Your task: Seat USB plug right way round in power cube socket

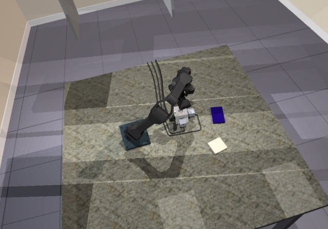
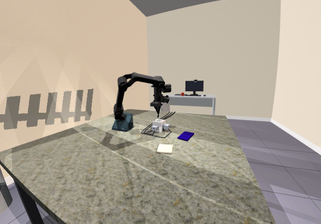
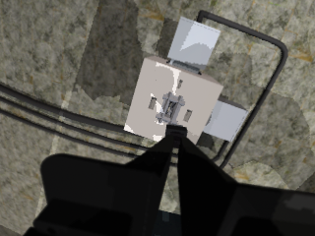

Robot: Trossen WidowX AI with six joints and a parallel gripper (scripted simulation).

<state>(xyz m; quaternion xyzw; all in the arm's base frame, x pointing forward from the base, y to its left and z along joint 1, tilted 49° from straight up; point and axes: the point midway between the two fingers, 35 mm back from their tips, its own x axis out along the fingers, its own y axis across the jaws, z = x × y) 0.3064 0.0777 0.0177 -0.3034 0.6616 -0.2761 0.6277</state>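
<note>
My gripper tip is 20 mm above the dark USB plug. The rest, counted from my gripper tip: dark blue flat block (220 mm ahead, 130 mm below, 60 mm to the right); then USB socket (70 mm below, 10 mm to the left); then beige flat block (260 mm to the right, 130 mm below, 130 mm ahead).
</note>
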